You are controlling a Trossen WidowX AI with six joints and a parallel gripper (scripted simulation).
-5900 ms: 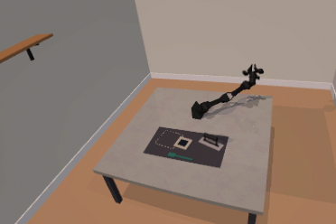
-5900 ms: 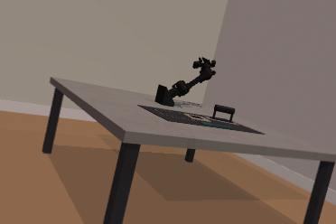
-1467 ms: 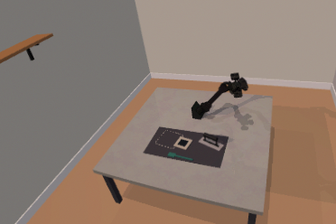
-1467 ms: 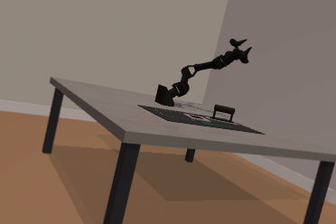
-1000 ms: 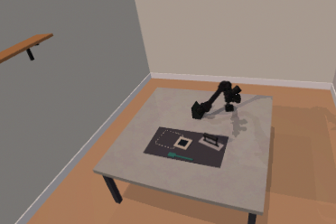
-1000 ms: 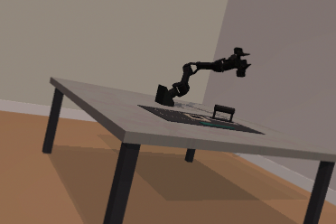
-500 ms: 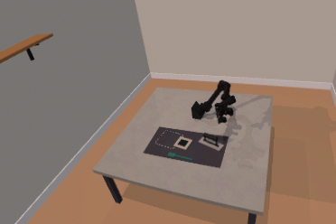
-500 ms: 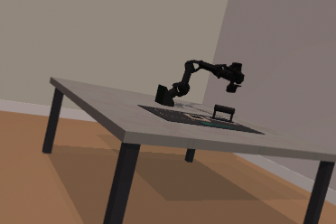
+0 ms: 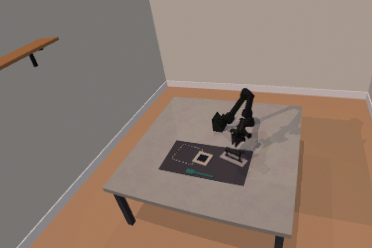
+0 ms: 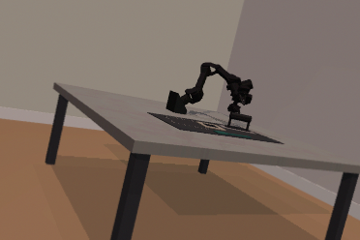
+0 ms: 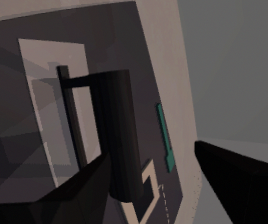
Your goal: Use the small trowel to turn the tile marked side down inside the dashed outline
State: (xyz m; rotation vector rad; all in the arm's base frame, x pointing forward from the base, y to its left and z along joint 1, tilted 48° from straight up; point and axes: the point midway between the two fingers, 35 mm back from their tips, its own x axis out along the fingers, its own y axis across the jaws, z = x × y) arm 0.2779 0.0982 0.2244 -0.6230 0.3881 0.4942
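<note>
Right now my gripper tip is 90 mm short of the dark mat, 190 mm to the left of it and 130 mm above it. Also, from my gripper tip: green trowel 230 mm ahead, 200 mm to the right, 110 mm below; tile 80 mm ahead, 220 mm to the right, 110 mm below.
</note>
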